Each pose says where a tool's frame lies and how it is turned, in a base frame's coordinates. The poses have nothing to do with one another.
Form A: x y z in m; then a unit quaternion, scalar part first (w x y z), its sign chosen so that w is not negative.
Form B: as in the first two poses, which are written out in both.
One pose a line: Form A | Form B
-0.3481 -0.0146 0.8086 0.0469 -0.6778 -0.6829 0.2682 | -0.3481 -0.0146 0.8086 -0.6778 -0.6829 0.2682 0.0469
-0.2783 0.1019 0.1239 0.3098 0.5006 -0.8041 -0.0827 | -0.2783 0.1019 0.1239 0.5006 -0.8041 -0.0827 0.3098
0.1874 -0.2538 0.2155 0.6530 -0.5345 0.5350 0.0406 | 0.1874 -0.2538 0.2155 -0.5345 0.5350 0.0406 0.6530
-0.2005 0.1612 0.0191 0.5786 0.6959 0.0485 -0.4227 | -0.2005 0.1612 0.0191 0.6959 0.0485 -0.4227 0.5786
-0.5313 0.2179 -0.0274 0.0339 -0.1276 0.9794 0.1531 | -0.5313 0.2179 -0.0274 -0.1276 0.9794 0.1531 0.0339
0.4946 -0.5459 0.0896 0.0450 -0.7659 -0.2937 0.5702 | 0.4946 -0.5459 0.0896 -0.7659 -0.2937 0.5702 0.0450
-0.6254 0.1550 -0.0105 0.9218 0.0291 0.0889 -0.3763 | -0.6254 0.1550 -0.0105 0.0291 0.0889 -0.3763 0.9218
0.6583 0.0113 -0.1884 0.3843 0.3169 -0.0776 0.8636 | 0.6583 0.0113 -0.1884 0.3169 -0.0776 0.8636 0.3843
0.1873 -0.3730 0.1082 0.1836 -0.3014 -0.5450 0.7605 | 0.1873 -0.3730 0.1082 -0.3014 -0.5450 0.7605 0.1836
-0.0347 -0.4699 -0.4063 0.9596 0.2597 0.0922 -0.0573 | -0.0347 -0.4699 -0.4063 0.2597 0.0922 -0.0573 0.9596
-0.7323 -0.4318 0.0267 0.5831 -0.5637 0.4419 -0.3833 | -0.7323 -0.4318 0.0267 -0.5637 0.4419 -0.3833 0.5831
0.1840 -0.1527 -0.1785 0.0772 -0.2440 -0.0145 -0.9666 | 0.1840 -0.1527 -0.1785 -0.2440 -0.0145 -0.9666 0.0772
